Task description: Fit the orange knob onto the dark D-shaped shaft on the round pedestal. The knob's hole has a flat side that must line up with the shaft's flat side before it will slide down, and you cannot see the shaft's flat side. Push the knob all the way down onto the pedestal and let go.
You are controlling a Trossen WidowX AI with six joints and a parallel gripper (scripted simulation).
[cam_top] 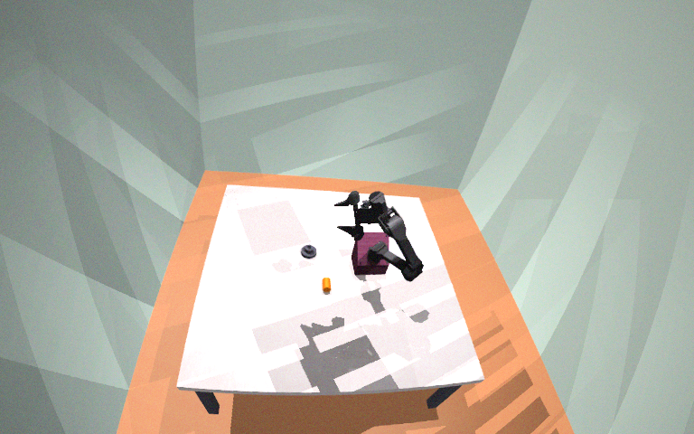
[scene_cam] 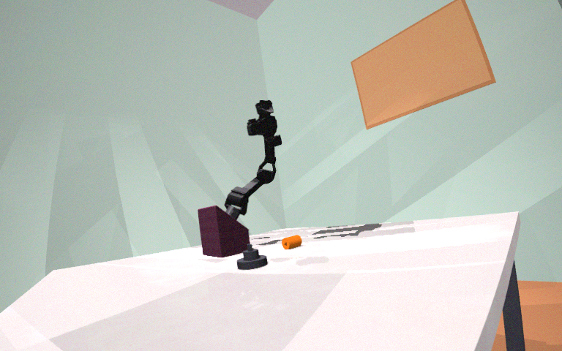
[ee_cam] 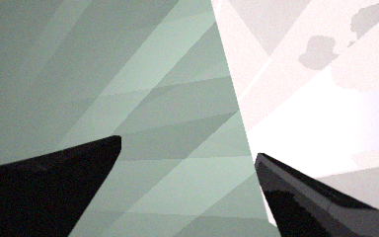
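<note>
My gripper tip is 43 cm above the orange knob, 1 cm to the right of it and 1 cm past it. From my gripper tip the other things lie so: pedestal (42 cm below, 21 cm to the right, 8 cm ahead).
</note>
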